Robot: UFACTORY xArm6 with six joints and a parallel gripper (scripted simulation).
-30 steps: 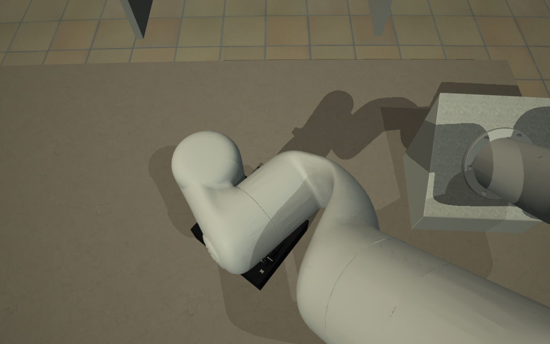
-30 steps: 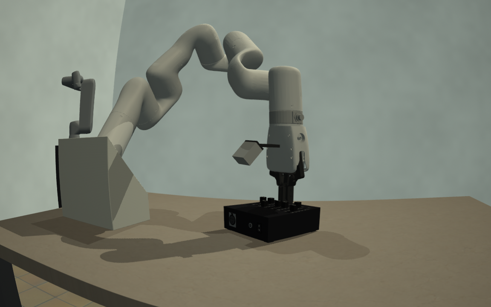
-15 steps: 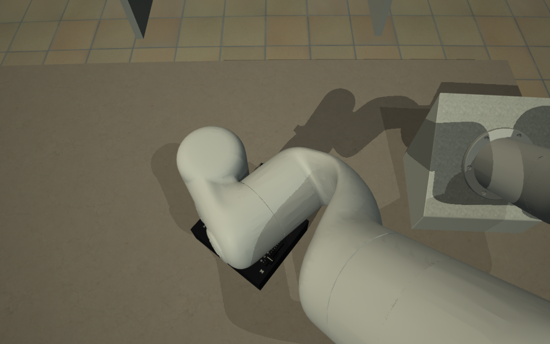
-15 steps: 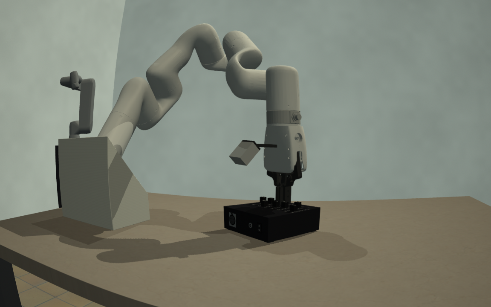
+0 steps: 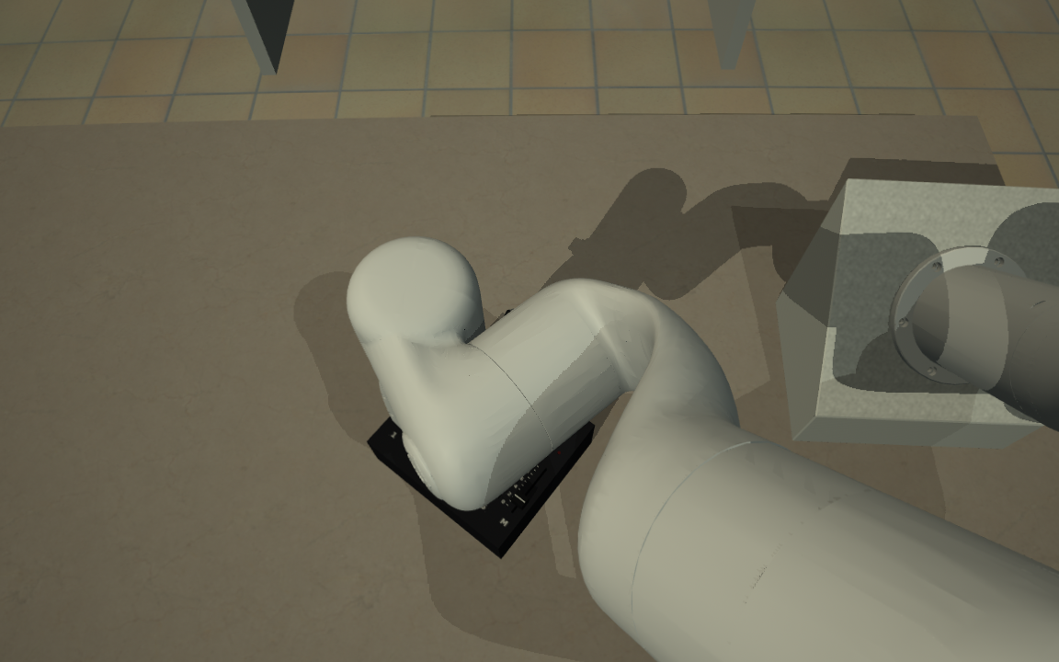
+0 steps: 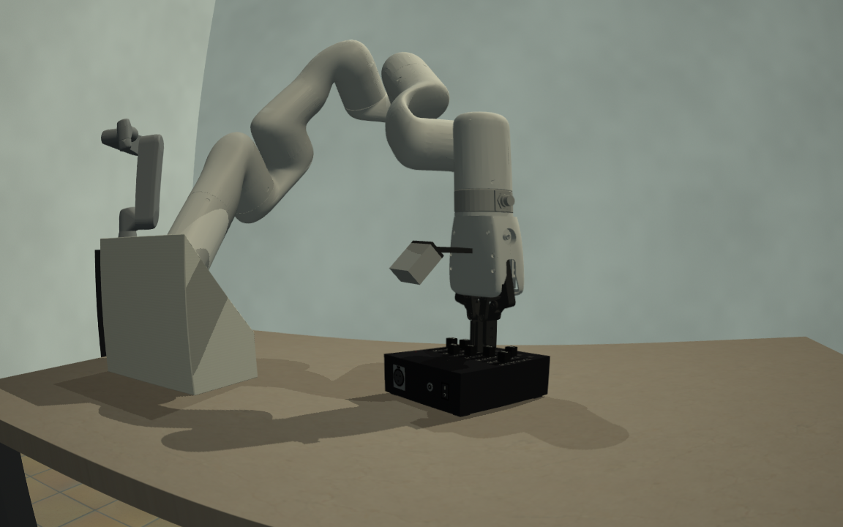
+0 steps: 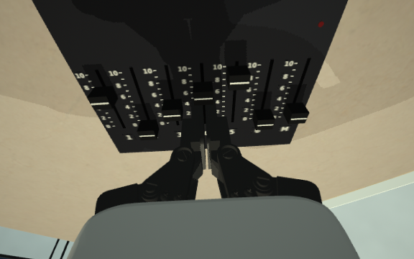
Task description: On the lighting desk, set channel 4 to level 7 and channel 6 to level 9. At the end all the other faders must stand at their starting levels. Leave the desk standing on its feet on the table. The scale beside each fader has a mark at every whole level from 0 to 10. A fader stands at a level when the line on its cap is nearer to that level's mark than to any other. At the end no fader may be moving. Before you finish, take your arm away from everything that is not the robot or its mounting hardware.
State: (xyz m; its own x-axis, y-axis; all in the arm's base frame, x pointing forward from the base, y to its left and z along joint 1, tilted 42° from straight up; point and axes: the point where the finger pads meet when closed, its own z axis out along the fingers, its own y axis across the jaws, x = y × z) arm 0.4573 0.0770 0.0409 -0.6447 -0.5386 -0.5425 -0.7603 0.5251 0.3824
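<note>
The channel 4 cap is 2 cm to the right of my hand, 1 cm below it and 1 cm behind it. Round my hand: channel 3 cap: 2 cm to the right, 1 cm below, 1 cm ahead; then channel 5 cap: 4 cm behind, 1 cm to the right, 1 cm below; then channel 6 cap: 3 cm to the left, 3 cm behind, 1 cm below.
</note>
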